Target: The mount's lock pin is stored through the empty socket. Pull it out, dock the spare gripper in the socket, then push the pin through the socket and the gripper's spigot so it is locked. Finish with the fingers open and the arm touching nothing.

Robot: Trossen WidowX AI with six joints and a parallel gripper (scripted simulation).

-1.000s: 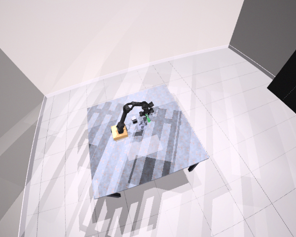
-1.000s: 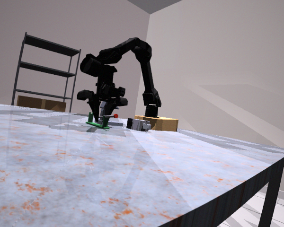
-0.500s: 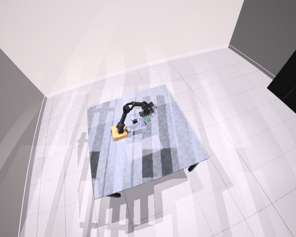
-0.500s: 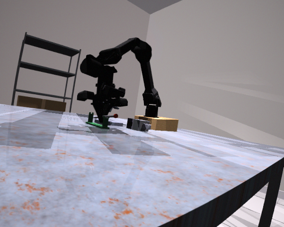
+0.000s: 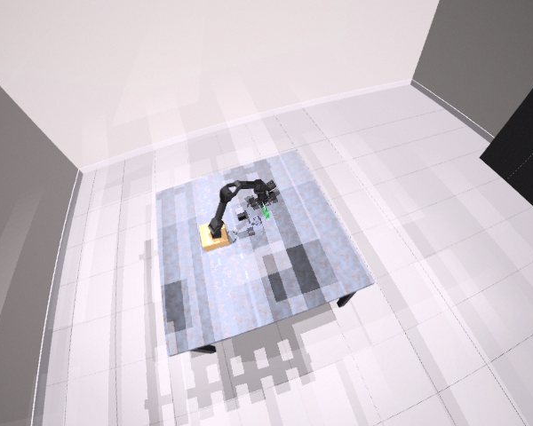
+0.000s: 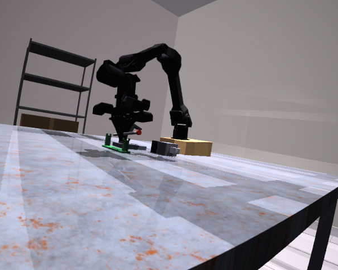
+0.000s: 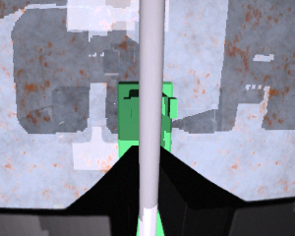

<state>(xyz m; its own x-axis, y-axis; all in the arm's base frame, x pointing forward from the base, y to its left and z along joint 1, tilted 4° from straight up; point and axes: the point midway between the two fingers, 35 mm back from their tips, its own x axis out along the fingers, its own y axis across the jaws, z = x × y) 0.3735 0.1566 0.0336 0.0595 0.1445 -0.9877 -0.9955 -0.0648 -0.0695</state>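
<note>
Right now the green mount is 4 cm to the right of my gripper tip and 1 cm below it. Also, from my gripper tip: spare gripper 18 cm behind, 1 cm below; socket 9 cm behind, 14 cm to the right, 2 cm above.
</note>
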